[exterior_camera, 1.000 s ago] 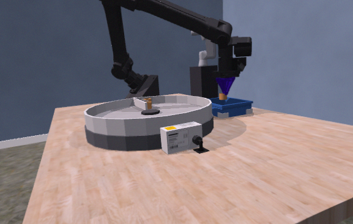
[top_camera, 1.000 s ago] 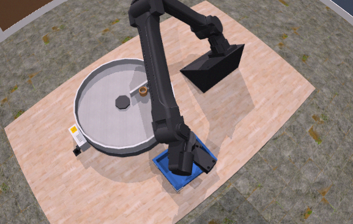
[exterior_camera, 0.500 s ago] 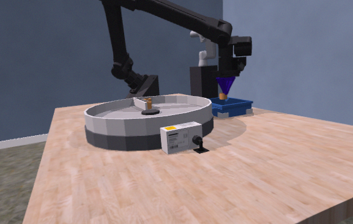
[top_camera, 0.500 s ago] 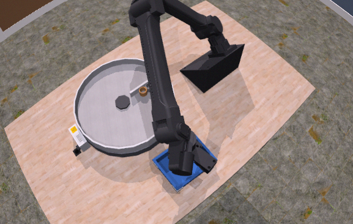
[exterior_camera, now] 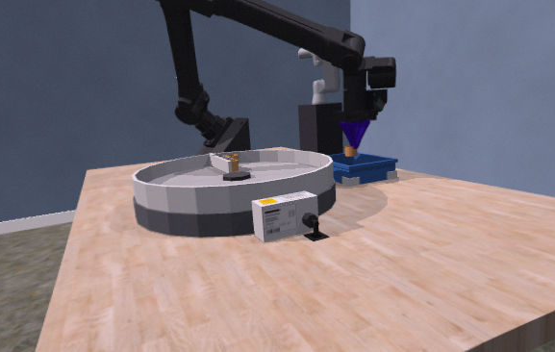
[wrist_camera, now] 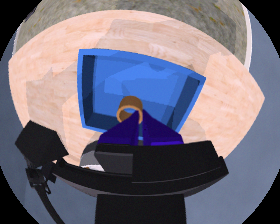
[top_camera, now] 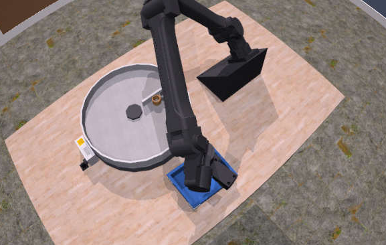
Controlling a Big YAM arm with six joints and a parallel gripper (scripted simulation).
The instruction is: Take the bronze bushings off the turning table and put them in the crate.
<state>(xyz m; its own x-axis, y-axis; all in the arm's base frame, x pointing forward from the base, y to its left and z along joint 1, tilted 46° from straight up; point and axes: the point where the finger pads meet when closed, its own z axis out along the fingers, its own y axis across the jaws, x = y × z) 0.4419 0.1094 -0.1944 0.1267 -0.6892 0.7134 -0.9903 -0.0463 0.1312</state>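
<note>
My hand is 10 mm past the blue crate and 60 mm above it. Also, from my hand: grey turning table: 10 mm ahead, 350 mm to the right, 30 mm below.
</note>
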